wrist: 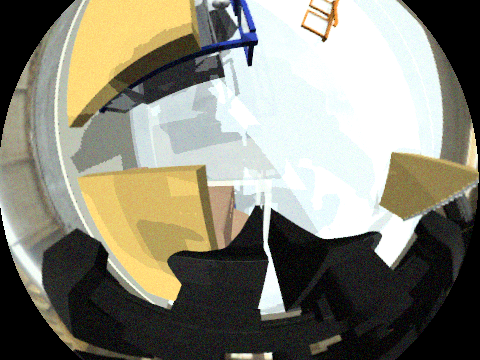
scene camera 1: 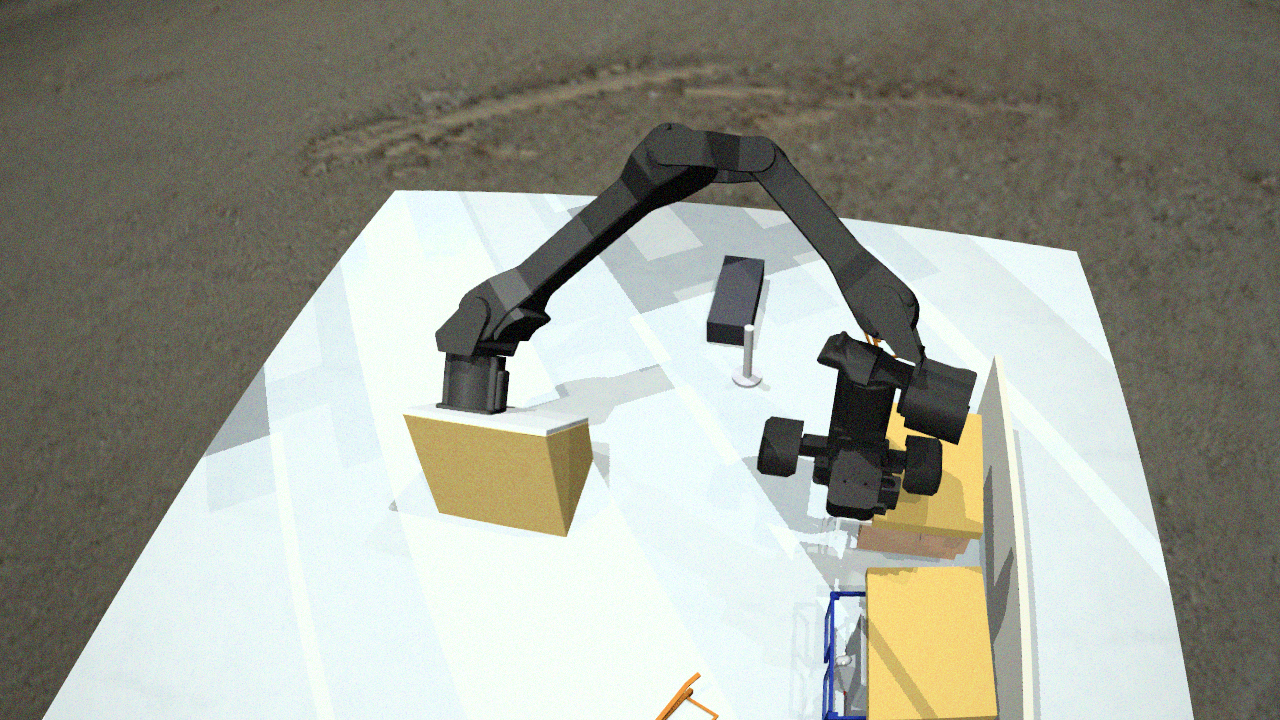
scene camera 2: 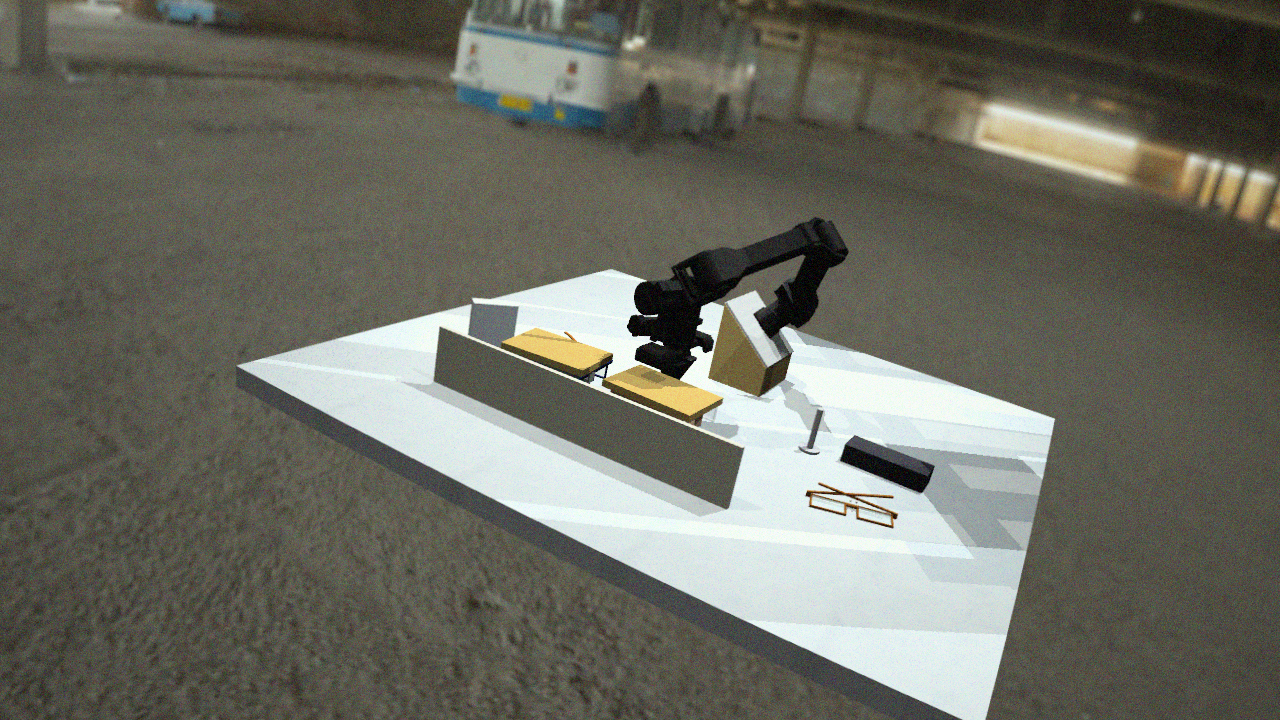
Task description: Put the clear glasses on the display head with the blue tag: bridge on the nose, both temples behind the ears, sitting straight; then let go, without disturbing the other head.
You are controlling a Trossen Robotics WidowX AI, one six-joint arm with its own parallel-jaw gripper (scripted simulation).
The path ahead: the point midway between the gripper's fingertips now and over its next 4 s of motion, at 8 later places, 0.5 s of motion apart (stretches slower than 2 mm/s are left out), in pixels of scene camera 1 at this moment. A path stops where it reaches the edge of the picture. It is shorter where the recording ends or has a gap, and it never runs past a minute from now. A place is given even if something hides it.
My gripper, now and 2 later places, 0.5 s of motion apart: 841,506; 841,509; 840,489
